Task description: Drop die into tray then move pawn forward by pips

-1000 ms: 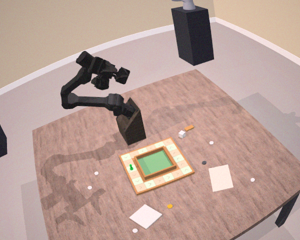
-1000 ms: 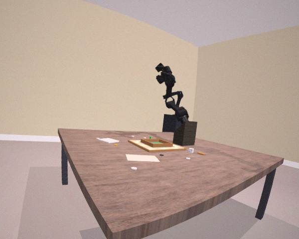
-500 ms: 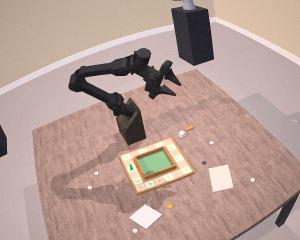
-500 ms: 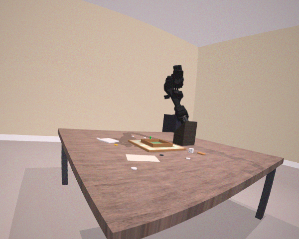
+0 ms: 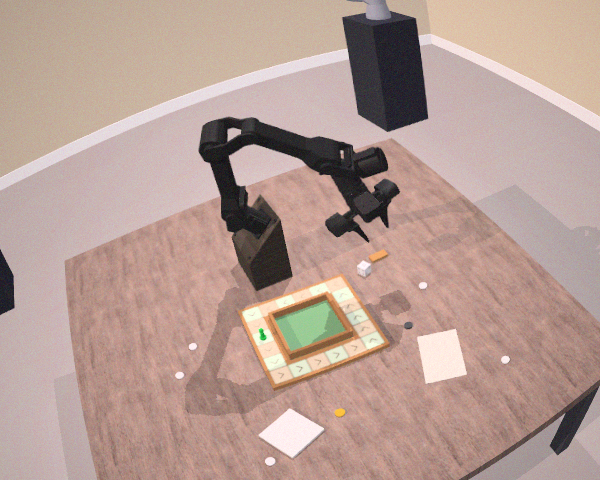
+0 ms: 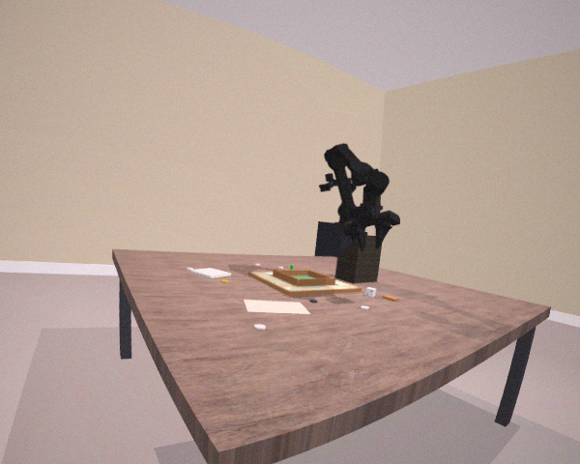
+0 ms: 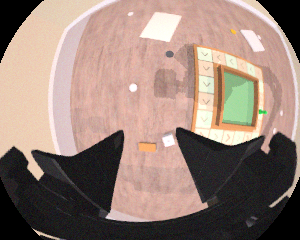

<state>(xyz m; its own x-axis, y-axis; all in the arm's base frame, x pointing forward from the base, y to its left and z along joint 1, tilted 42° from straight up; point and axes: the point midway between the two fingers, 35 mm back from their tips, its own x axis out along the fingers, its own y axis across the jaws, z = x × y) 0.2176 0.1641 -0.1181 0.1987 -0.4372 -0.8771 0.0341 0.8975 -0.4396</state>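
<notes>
Right now my gripper tip is 60 mm past the white die, 20 mm to the left of it and 140 mm above it. Round my gripper tip: green dice tray 40 mm ahead, 230 mm to the right, 150 mm below; black disc 180 mm ahead, 30 mm to the right, 150 mm below; orange tile 90 mm behind, 50 mm to the left, 150 mm below.
</notes>
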